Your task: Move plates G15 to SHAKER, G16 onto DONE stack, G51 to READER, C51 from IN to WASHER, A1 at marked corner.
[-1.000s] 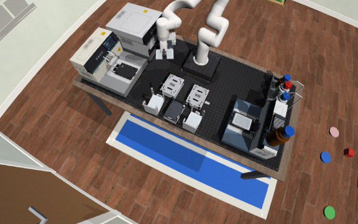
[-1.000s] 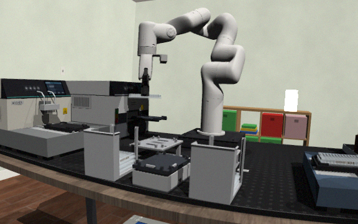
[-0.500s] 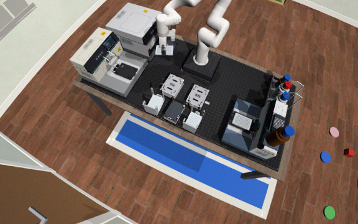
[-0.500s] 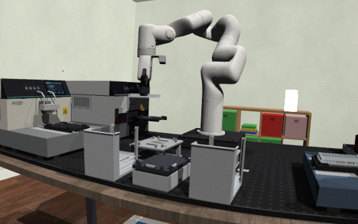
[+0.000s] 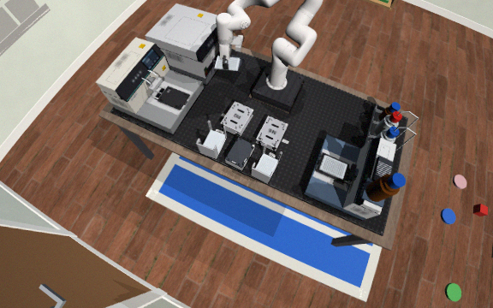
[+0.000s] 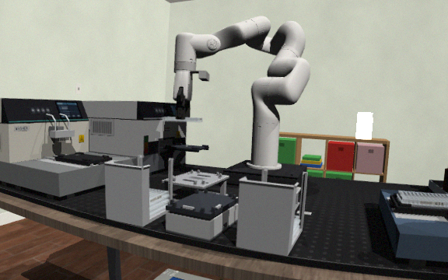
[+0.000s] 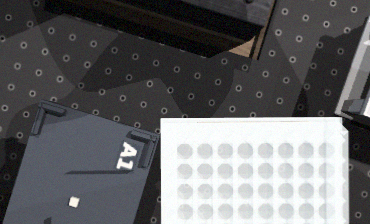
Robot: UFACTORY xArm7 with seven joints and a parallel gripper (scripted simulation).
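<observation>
My hand is 110 mm past the reader's dark tray, 40 mm to the left of it and 120 mm above it. Also, from my hand: washer 250 mm ahead, 470 mm to the right, 120 mm below; then washer nest 250 mm ahead, 220 mm to the right, 140 mm below; then DONE label 310 mm ahead, 90 mm to the left, 220 mm below.
</observation>
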